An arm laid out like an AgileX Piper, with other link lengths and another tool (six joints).
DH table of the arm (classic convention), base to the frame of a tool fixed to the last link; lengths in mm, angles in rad. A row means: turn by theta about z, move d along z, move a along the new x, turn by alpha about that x. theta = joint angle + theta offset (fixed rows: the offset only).
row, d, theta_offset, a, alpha
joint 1, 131.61, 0.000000, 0.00, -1.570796
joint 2, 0.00, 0.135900, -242.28, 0.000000
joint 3, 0.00, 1.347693, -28.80, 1.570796
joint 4, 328.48, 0.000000, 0.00, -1.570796
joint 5, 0.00, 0.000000, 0.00, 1.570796
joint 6, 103.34, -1.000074, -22.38, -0.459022
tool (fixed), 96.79, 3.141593, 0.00, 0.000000
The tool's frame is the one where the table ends.
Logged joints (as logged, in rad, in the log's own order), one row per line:
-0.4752 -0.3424 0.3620 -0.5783 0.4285 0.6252
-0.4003 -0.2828 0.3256 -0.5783 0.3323 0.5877
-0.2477 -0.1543 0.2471 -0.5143 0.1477 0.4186
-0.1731 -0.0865 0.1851 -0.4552 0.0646 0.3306
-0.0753 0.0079 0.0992 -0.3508 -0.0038 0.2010
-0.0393 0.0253 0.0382 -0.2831 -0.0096 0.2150
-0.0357 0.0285 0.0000 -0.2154 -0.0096 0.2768
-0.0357 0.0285 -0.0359 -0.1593 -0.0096 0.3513
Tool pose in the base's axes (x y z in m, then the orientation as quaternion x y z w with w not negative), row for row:
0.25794 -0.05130 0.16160 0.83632 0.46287 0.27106 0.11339
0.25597 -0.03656 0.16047 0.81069 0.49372 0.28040 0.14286
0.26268 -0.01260 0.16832 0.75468 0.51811 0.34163 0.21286
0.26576 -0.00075 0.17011 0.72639 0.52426 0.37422 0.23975
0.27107 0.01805 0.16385 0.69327 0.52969 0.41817 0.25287
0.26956 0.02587 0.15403 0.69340 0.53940 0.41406 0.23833
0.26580 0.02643 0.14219 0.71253 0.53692 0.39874 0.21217
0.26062 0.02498 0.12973 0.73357 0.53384 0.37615 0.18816
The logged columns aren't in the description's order. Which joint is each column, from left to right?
Columns, left to right: joint 1, joint 3, joint 4, joint 6, joint 2, joint 5.
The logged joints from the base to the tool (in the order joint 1, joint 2, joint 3, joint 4, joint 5, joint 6), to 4 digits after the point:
-0.4752 0.4285 -0.3424 0.3620 0.6252 -0.5783
-0.4003 0.3323 -0.2828 0.3256 0.5877 -0.5783
-0.2477 0.1477 -0.1543 0.2471 0.4186 -0.5143
-0.1731 0.0646 -0.0865 0.1851 0.3306 -0.4552
-0.0753 -0.0038 0.0079 0.0992 0.2010 -0.3508
-0.0393 -0.0096 0.0253 0.0382 0.2150 -0.2831
-0.0357 -0.0096 0.0285 0.0000 0.2768 -0.2154
-0.0357 -0.0096 0.0285 -0.0359 0.3513 -0.1593

